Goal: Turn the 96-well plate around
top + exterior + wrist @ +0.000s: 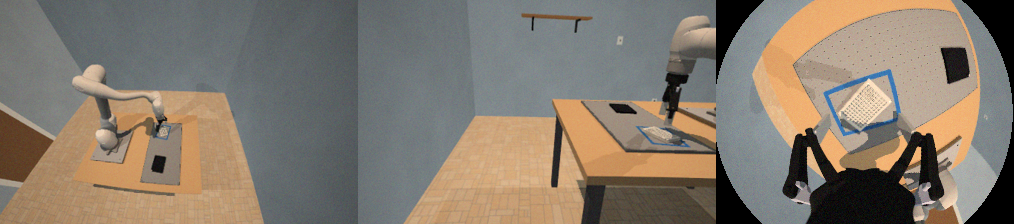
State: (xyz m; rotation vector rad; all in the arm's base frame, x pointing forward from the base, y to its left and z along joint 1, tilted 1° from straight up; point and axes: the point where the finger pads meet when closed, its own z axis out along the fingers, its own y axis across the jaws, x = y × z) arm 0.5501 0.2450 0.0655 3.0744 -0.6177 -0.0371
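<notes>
Now: hand 8 cm above the white 96-well plate. From my hand the other things lie so: black plate nest N1: 3 cm ahead, 38 cm to the right, 8 cm below.
</notes>
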